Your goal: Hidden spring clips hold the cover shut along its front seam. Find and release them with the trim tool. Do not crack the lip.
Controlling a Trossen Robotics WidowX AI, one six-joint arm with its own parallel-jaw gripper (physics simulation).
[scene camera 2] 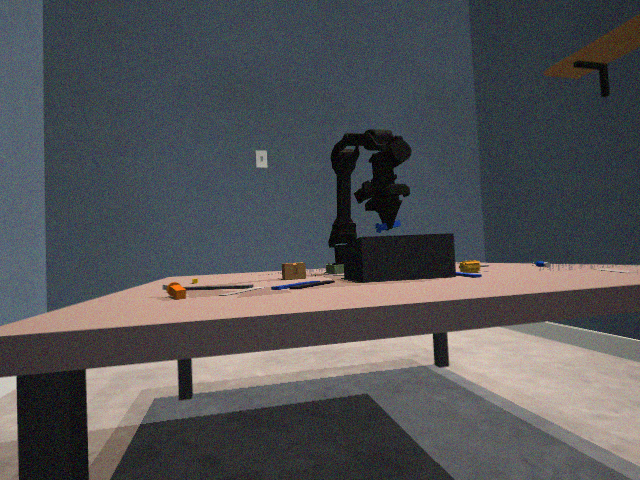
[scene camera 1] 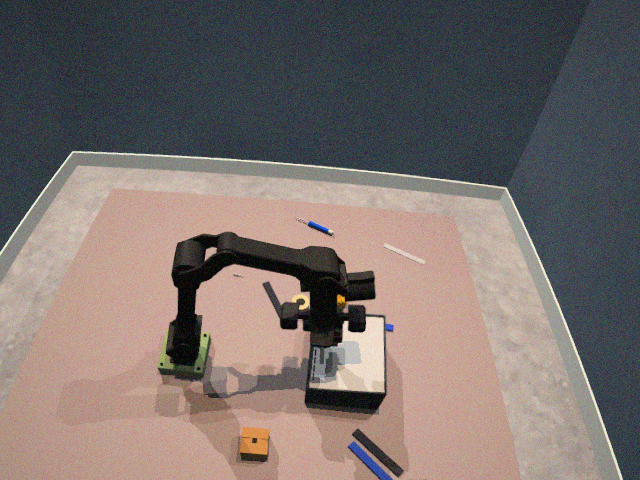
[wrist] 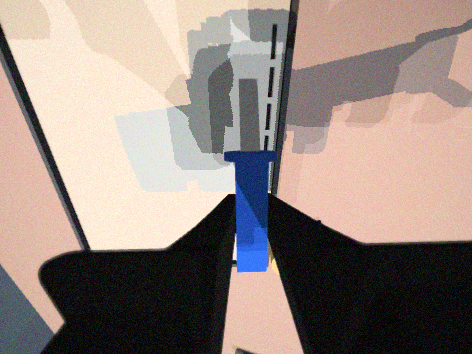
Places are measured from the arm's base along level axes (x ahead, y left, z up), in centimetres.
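Where they show: gripper, fingertip midpoint: [scene camera 2: 388, 229] [wrist: 248, 200]; arm's base at its link origin: [scene camera 2: 343, 263] [scene camera 1: 184, 353].
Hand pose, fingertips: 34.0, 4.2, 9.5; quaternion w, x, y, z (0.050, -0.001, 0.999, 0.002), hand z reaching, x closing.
Things, the pixels of their top centre, and the offset from my fingertips, as dx, dy, dz. "spot": a spot on its surface instead.
- black box at its top centre: [wrist: 156, 164] [scene camera 1: 349, 348] [scene camera 2: 393, 237] +6.7, -1.4, -2.4
- cream cover at a spot on its surface: [wrist: 100, 165] spot: +11.9, -1.0, -3.1
- trim tool's blue handle at a spot on its surface: [wrist: 251, 180] spot: -0.1, -2.0, +1.5
- tool's grey blade at its top centre: [wrist: 248, 115] +0.1, -4.9, +0.6
- orange box at its top centre: [scene camera 1: 254, 440] [scene camera 2: 293, 263] -13.2, -24.5, -8.0
- yellow ring at its top centre: [scene camera 1: 300, 301] -6.0, +16.5, -10.0
- dark bar at its top centre: [scene camera 1: 275, 301] -13.1, +17.1, -12.0
- blue-handled tool at its top centre: [scene camera 1: 314, 222] -4.2, +49.8, -10.7
- white strip at its top centre: [scene camera 1: 404, 253] +26.6, +41.6, -12.3
A black box [scene camera 2: 408, 258] with a cream cover [scene camera 1: 371, 366] [wrist: 100, 165] stands on the table. In the wrist view, several short dark slots [wrist: 270, 82] run in a line along the cover's right edge, beside a black rim. My gripper [scene camera 1: 326, 345] [scene camera 2: 389, 227] [wrist: 248, 200] is shut on the trim tool's blue handle [scene camera 2: 397, 223] [wrist: 251, 180]. The tool's grey blade [wrist: 249, 115] points up in the wrist view, over the cover and just left of the slots. In scene camera 2 the tool is above the box top, apart from it. The blade is not discernible in the scene views.
An orange box [scene camera 1: 254, 440] stands in front, left of the cover. Black [scene camera 1: 377, 452] and blue [scene camera 1: 368, 459] bars lie in front of the black box. A yellow ring [scene camera 1: 300, 296] and a dark bar [scene camera 1: 270, 297] lie behind it. Farther back are a blue-handled tool [scene camera 1: 320, 227] and white strip [scene camera 1: 404, 253].
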